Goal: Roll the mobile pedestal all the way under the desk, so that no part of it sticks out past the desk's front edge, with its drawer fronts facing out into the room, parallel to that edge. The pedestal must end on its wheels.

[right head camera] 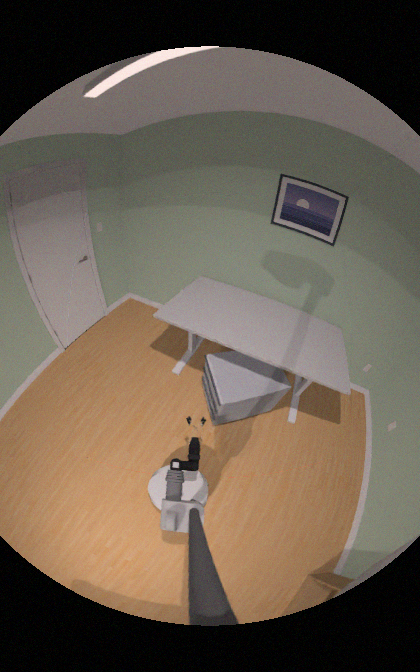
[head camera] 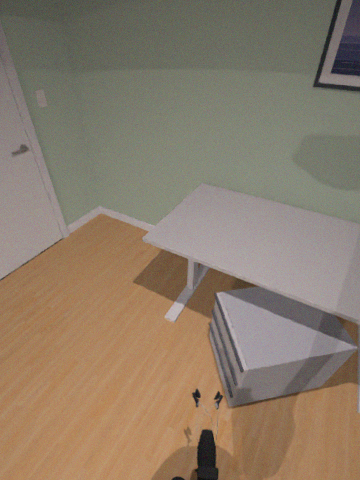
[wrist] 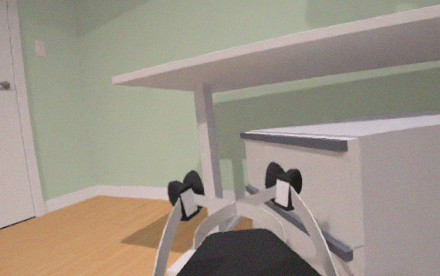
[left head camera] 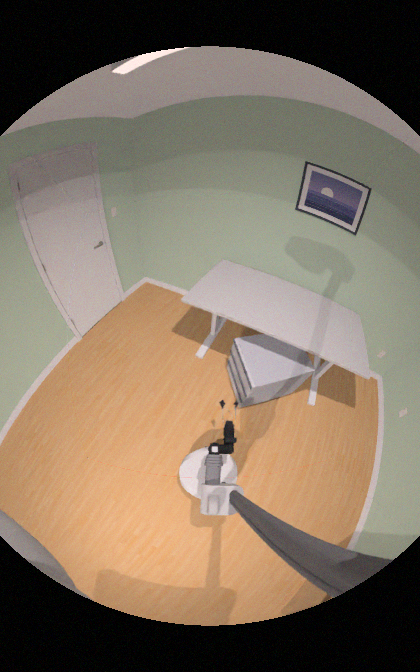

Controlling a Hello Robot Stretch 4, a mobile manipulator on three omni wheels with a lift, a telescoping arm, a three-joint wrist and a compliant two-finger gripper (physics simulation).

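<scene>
The grey pedestal (head camera: 285, 335) (left head camera: 272, 362) (right head camera: 242, 380) (wrist: 400, 185) stands upright, turned at an angle to the desk. Its back part is under the desk (head camera: 260, 235) (left head camera: 290, 310) (right head camera: 260, 320) (wrist: 300, 55), and a large front part sticks out past the front edge. Its drawer fronts, with dark handle strips, face left and slightly forward in the head view. Its wheels are hidden. My gripper (head camera: 207, 398) (left head camera: 229, 403) (right head camera: 196, 420) (wrist: 233, 181) is open and empty, in front of the drawer fronts near the pedestal's near corner, apart from it in the head view.
The desk's left leg and foot (head camera: 180, 302) (left head camera: 207, 345) (right head camera: 184, 361) stand left of the pedestal. The right foot (left head camera: 313, 392) (right head camera: 293, 410) stands close to its right corner. A green wall rises behind the desk. A white door (head camera: 20, 190) (left head camera: 70, 240) (right head camera: 50, 260) is at the left.
</scene>
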